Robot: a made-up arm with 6 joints. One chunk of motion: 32 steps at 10 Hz.
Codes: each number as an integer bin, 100 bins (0 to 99) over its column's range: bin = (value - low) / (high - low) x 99, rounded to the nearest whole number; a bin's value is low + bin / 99 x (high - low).
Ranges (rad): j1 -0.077..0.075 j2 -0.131..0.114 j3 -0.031..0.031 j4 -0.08..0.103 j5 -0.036..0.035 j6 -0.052..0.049
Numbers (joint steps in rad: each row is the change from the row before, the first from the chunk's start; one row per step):
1: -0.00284 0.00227 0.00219 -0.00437 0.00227 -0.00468
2: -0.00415 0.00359 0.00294 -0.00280 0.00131 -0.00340
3: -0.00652 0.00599 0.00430 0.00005 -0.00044 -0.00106
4: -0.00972 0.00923 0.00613 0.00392 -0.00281 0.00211
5: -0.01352 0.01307 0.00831 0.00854 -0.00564 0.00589
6: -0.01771 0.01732 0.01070 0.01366 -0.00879 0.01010
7: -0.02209 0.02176 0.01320 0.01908 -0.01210 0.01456
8: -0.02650 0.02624 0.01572 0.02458 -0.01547 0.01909
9: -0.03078 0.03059 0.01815 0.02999 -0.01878 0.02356
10: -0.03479 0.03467 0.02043 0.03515 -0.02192 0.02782
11: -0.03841 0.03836 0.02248 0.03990 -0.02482 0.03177
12: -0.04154 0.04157 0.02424 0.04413 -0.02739 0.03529
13: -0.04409 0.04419 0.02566 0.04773 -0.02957 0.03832
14: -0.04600 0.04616 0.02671 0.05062 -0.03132 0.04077
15: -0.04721 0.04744 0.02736 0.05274 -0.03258 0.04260
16: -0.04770 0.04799 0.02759 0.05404 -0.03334 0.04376
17: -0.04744 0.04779 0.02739 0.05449 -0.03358 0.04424
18: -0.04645 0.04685 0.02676 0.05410 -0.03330 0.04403
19: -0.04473 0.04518 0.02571 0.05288 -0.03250 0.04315
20: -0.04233 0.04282 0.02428 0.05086 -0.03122 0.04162
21: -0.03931 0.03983 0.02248 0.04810 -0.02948 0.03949
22: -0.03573 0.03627 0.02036 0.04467 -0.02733 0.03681
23: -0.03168 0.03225 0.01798 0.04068 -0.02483 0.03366
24: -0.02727 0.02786 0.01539 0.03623 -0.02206 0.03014
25: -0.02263 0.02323 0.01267 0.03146 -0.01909 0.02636
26: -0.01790 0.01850 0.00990 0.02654 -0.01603 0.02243
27: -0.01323 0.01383 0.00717 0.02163 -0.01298 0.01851
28: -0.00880 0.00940 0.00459 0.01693 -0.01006 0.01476
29: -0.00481 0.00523 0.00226 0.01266 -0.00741 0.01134
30: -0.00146 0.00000 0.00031 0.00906 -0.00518 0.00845
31: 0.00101 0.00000 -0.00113 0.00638 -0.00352 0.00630
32: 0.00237 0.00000 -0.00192 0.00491 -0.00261 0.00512
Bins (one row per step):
1: 48 54 53 41 53 46
2: 47 54 54 42 52 48
3: 46 55 56 43 50 50
4: 44 57 59 45 46 53
5: 41 58 63 48 42 57
6: 39 60 67 51 38 61
7: 36 62 71 54 33 65
8: 33 64 75 57 29 70
9: 30 65 78 60 24 74
10: 27 67 82 62 20 78
11: 25 68 85 65 16 82
12: 23 70 88 67 12 86
13: 21 71 90 69 9 89
14: 20 72 92 71 7 91
15: 19 72 93 72 5 93
16: 19 72 94 73 4 94
17: 19 72 93 73 3 94
18: 20 72 92 73 4 94
19: 21 71 91 72 5 93
20: 23 70 88 71 7 92
21: 25 69 85 69 9 90
22: 27 68 82 67 12 87
23: 30 66 78 65 16 84
24: 32 64 74 63 19 81
25: 35 62 70 60 24 77
26: 38 60 65 58 28 73
27: 42 59 61 55 32 69
28: 44 57 57 52 36 65
29: 47 55 53 50 40 62
30: 49 53 50 48 43 59
31: 51 53 48 47 45 57
32: 52 53 46 46 47 56

